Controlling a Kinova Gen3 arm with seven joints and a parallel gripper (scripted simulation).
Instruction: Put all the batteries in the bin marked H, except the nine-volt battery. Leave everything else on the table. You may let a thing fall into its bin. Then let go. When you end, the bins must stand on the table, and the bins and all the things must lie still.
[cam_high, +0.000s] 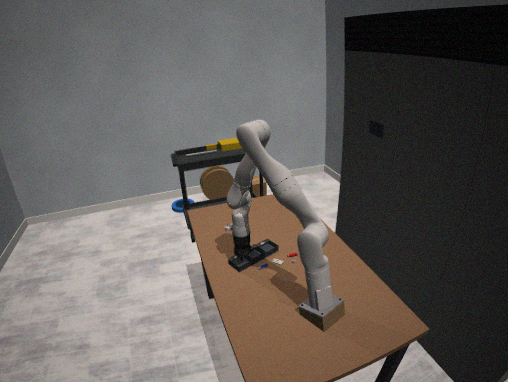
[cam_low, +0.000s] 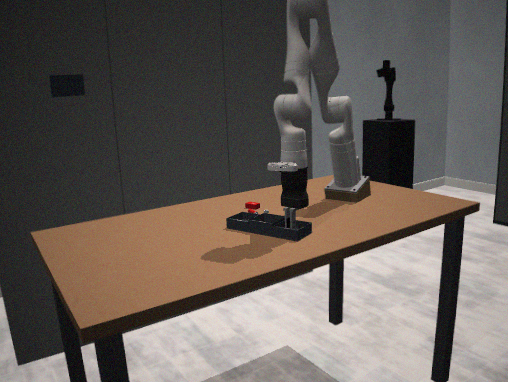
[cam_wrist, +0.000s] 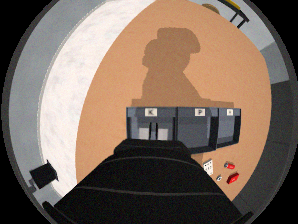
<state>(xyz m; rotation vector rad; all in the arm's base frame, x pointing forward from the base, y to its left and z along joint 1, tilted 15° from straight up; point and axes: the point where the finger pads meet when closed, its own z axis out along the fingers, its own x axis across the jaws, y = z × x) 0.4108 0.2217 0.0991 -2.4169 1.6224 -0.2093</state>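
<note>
The red piece is 2 cm behind my hand, 26 cm to the right of it and 3 cm below it. The rest, counted from my hand: blue battery: 6 cm behind, 9 cm to the right, 3 cm below; long bin: 3 cm ahead, 7 cm to the right, 2 cm below; white piece: 4 cm behind, 17 cm to the right, 3 cm below.
</note>
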